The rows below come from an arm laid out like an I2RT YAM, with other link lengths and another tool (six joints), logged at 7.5 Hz.
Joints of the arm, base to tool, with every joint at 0 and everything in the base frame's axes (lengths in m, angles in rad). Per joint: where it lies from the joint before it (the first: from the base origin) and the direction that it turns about. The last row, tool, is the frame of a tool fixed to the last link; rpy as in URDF.
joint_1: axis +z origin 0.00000 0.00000 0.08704
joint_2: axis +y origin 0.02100 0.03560 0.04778
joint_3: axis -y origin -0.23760 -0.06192 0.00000
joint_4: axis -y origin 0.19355 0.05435 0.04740
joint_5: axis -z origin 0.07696 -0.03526 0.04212
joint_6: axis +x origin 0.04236 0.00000 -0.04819
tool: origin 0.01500 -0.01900 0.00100 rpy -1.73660 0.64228 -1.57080
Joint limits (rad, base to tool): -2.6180..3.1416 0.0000..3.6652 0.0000..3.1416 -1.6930..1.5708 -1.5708..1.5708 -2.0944..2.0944
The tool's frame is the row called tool.
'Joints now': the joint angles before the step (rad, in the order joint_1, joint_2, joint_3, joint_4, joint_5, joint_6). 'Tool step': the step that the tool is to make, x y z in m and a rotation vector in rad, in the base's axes. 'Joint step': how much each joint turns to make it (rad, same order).
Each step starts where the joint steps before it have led.
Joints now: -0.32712 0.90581 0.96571 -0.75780 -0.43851 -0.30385
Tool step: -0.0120 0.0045 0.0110 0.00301 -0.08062 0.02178
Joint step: -0.01524 -0.07585 -0.00009 -0.00035 -0.04721 0.00052
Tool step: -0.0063 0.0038 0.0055 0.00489 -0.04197 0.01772
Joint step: 0.00016 -0.04029 0.00023 0.00034 -0.02506 0.00622
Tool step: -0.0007 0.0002 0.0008 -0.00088 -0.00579 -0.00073
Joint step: -0.00039 -0.00471 0.00014 0.00152 -0.00033 0.00128
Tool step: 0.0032 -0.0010 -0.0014 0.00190 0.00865 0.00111
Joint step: 0.00105 0.01600 -0.00055 0.00723 0.00056 -0.00110
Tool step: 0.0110 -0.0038 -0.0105 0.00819 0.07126 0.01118
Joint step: -0.00005 0.07185 -0.00007 -0.00897 0.00035 -0.02254
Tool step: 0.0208 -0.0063 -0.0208 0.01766 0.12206 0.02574
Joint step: 0.00438 0.13905 0.00019 -0.00009 0.00023 -0.03678
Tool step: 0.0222 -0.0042 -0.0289 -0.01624 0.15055 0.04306
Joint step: 0.02475 0.16672 -0.00016 0.00032 0.03760 -0.06151
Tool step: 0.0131 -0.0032 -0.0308 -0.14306 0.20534 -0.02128
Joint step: 0.05945 0.14868 -0.00001 -0.01930 0.20884 -0.02788
